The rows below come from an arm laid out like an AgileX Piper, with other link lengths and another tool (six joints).
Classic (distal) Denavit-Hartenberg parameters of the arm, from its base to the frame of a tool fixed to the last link. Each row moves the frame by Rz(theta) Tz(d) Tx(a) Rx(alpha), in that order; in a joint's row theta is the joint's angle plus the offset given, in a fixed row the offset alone. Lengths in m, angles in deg.
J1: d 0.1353  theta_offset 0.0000  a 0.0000  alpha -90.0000
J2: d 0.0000  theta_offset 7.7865  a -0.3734  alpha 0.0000
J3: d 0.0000  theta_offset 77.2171  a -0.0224  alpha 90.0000
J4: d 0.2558  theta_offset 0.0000  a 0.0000  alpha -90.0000
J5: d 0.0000  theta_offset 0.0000  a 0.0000  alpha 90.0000
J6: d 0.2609  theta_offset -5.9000  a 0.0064  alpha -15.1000
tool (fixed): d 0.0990  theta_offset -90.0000  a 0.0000  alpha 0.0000
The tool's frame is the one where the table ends.
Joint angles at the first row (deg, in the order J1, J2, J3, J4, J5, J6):
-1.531 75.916 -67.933 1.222 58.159 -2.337
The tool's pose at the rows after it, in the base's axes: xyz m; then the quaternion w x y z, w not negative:
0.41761, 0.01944, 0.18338, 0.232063, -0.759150, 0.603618, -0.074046
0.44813, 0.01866, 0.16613, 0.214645, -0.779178, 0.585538, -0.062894
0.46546, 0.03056, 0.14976, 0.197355, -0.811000, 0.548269, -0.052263
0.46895, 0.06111, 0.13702, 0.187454, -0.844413, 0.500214, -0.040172
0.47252, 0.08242, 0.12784, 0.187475, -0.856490, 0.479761, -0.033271
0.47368, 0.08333, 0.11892, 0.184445, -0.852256, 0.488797, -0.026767
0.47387, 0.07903, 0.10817, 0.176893, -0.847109, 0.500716, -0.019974
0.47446, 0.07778, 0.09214, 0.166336, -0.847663, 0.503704, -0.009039
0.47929, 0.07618, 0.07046, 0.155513, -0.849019, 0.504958, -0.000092
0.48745, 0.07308, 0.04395, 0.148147, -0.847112, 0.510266, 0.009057
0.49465, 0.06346, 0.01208, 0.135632, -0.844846, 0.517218, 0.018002
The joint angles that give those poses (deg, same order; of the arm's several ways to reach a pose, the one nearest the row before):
-1.531 83.922 -73.547 1.222 58.102 -5.530
-1.401 90.510 -78.313 1.166 58.165 -8.825
0.379 94.959 -81.221 0.951 58.097 -12.974
4.126 97.133 -81.864 1.066 57.521 -16.298
6.476 98.592 -81.961 1.369 56.447 -16.891
6.639 99.717 -81.963 1.196 56.255 -15.616
6.424 100.980 -81.963 0.662 56.313 -14.291
6.428 103.005 -82.091 0.403 56.178 -14.154
6.429 105.788 -82.090 0.000 54.966 -14.152
5.964 109.236 -82.091 0.000 52.939 -14.153
5.090 113.219 -82.089 -0.544 50.729 -14.153

